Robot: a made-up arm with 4 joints. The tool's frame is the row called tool. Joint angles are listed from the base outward. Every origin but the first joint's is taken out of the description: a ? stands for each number. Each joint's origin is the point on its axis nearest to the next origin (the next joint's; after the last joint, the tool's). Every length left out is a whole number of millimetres.
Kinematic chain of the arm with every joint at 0, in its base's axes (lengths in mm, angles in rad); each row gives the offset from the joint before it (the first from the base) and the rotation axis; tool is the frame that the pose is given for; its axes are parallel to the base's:
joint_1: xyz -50 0 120 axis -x
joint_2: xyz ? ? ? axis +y
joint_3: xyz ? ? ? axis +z
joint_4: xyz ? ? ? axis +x
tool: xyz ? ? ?
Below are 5 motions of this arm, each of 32 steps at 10 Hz.
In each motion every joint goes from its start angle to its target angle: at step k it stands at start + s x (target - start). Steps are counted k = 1, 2, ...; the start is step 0. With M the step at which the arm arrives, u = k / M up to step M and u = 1 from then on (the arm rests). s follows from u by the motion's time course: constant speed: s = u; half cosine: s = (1 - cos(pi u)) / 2; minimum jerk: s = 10 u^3 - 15 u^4 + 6 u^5.
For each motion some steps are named. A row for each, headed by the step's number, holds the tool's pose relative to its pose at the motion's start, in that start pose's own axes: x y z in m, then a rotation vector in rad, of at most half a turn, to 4 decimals.
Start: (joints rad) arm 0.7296 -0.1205 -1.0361 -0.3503
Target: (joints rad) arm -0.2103 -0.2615 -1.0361 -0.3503
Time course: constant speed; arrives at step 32
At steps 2, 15, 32:
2: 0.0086 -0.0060 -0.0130 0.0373 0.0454 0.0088
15: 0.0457 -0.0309 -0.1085 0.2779 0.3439 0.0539
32: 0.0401 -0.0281 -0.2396 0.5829 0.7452 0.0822

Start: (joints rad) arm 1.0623 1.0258 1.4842 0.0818
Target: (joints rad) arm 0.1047 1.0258 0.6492 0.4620
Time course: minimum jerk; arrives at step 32
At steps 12, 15, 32:
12: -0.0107 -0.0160 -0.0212 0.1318 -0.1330 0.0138
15: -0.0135 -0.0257 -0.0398 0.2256 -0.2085 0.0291
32: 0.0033 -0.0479 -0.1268 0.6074 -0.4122 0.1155

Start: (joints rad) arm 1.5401 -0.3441 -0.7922 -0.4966
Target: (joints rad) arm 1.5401 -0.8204 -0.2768 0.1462
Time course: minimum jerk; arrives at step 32
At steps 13, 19, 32:
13: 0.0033 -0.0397 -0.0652 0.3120 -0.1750 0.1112
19: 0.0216 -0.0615 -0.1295 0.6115 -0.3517 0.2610
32: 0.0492 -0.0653 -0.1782 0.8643 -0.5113 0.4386

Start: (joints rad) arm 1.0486 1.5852 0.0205 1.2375
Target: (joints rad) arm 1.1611 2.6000 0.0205 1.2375
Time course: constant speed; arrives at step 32
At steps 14, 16, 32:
14: 0.0603 -0.0233 0.0041 0.0207 0.0995 -0.4349
16: 0.0678 -0.0294 0.0042 0.0255 0.1140 -0.4969
32: 0.1107 -0.0976 0.0007 0.0793 0.2349 -0.9899

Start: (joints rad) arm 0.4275 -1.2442 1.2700 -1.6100
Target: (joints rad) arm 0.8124 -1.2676 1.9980 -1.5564
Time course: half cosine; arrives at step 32
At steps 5, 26, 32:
5: 0.0044 -0.0007 -0.0001 -0.0002 -0.0647 0.0042
26: 0.0589 -0.0053 0.0320 0.0266 -1.0026 0.0996
32: 0.0621 -0.0052 0.0380 0.0318 -1.0946 0.1124

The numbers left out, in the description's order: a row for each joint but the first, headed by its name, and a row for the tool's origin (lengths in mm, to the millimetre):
joint_2: 0 -10 -130
joint_3: 0 0 240
joint_4: 0 -190 0
tool: 0 -100 110

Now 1 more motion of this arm.
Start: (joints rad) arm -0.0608 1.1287 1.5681 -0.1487
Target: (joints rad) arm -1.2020 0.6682 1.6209 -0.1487
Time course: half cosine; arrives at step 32
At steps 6, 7, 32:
6: 0.0208 0.0127 0.0123 -0.0388 -0.0558 0.0832
7: 0.0272 0.0176 0.0167 -0.0522 -0.0758 0.1116
32: 0.0238 0.1851 0.1166 -0.4277 -0.8424 0.8341

